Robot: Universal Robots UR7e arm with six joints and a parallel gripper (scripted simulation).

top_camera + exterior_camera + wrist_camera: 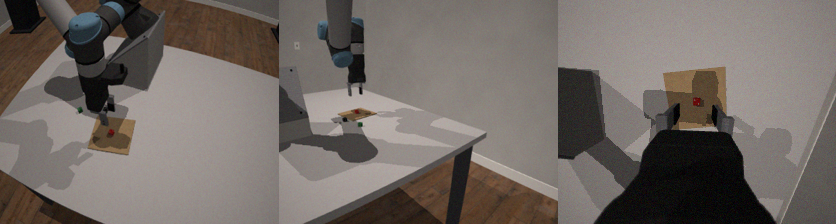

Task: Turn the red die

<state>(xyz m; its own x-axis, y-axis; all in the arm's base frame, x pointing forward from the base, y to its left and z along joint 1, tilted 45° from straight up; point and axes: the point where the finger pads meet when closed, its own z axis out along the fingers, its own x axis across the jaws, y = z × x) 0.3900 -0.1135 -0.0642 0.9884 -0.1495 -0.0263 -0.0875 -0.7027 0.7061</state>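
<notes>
The red die is 100 mm below my hand. From my hand the other things lie so: green die (150 mm to the right, 110 mm below, 70 mm behind); black die (110 mm below, 90 mm behind, 50 mm to the right); tan mat (110 mm below).
</notes>
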